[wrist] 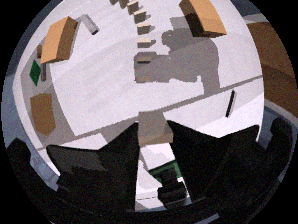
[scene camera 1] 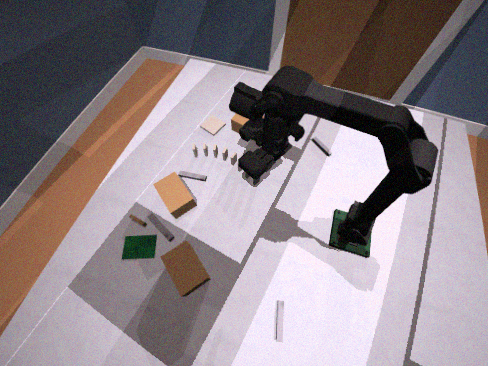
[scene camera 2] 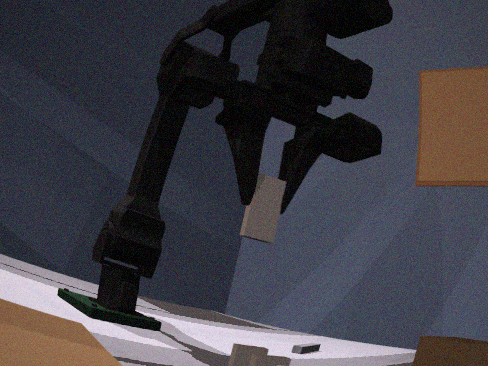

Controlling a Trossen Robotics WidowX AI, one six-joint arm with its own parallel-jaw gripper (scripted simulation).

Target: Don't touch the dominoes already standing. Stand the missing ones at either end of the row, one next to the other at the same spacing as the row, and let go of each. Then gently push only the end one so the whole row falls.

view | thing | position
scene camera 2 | my gripper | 262, 209
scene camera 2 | pale tan domino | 261, 217
